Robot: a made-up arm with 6 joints.
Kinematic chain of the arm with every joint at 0, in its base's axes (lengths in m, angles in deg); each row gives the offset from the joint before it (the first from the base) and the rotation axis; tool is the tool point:
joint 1: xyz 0 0 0.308 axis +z
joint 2: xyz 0 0 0 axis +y
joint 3: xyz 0 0 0.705 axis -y
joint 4: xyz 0 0 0 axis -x
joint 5: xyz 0.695 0 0 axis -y
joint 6: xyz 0 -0.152 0 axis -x
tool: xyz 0 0 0
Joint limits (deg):
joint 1: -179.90..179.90
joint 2: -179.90..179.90
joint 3: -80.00..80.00
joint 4: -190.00..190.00
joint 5: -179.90..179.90
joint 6: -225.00..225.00
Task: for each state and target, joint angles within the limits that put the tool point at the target. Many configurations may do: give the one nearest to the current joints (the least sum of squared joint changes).
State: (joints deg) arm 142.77 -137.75 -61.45 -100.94 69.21 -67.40
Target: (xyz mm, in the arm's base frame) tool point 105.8 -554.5 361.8
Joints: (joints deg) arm 106.84 -151.39 -31.61 -112.99 69.21 -67.40
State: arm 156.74 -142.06 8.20 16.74 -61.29 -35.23
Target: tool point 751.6 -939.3 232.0
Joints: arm 121.92 -124.83 22.63 21.56 -61.29 -35.23
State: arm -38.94 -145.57 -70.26 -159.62 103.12 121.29
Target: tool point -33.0 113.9 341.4
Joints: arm -19.03 -150.70 -74.25 -129.61 103.12 121.29
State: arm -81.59 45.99 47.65 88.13 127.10 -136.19
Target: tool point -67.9 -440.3 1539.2
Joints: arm -96.28 -2.64 32.93 82.71 127.10 -136.19
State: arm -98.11 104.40 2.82 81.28 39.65 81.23
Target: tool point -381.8 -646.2 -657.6
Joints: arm -118.18 111.75 17.36 78.07 39.65 81.23
